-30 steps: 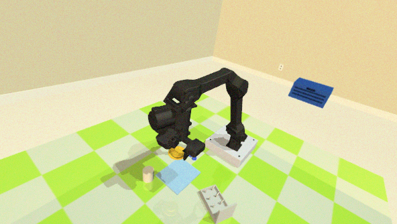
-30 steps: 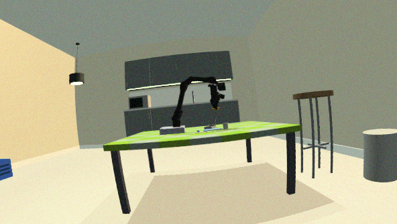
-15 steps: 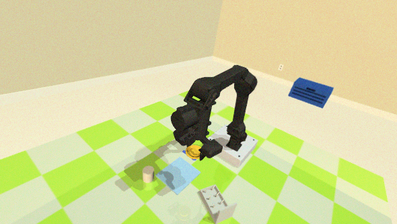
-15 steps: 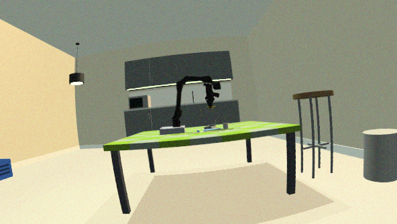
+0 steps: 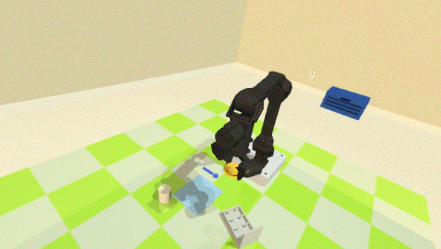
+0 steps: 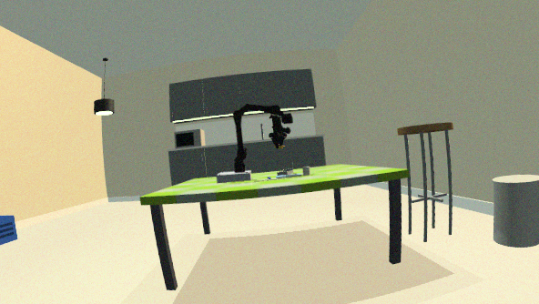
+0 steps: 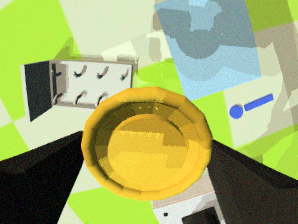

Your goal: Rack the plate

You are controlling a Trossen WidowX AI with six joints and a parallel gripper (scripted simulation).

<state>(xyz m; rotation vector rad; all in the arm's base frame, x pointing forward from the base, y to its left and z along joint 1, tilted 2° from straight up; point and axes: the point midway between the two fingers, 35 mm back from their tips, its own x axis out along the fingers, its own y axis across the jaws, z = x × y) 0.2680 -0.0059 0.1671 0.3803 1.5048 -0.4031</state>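
Now: gripper tip 40 mm short of the grey dish rack, 80 mm to the right of it and 150 mm above it. Round my gripper tip: yellow plate 10 mm above; then blue spoon 100 mm behind, 140 mm to the right, 170 mm below; then light blue mat 20 mm ahead, 110 mm to the right, 170 mm below.
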